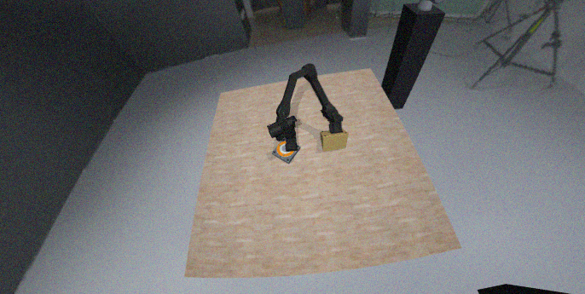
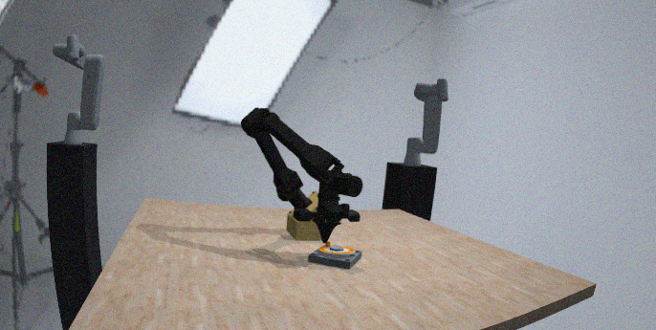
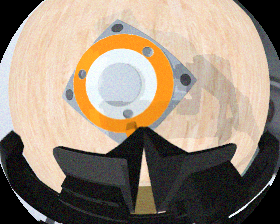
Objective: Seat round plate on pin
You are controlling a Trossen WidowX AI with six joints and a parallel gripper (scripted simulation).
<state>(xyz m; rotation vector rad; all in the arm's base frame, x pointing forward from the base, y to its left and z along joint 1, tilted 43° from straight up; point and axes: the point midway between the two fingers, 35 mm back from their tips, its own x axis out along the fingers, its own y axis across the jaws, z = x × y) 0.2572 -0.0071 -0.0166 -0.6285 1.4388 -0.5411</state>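
Right now my gripper tip is 40 mm short of the base, 20 mm to the right of it and 20 mm above it.
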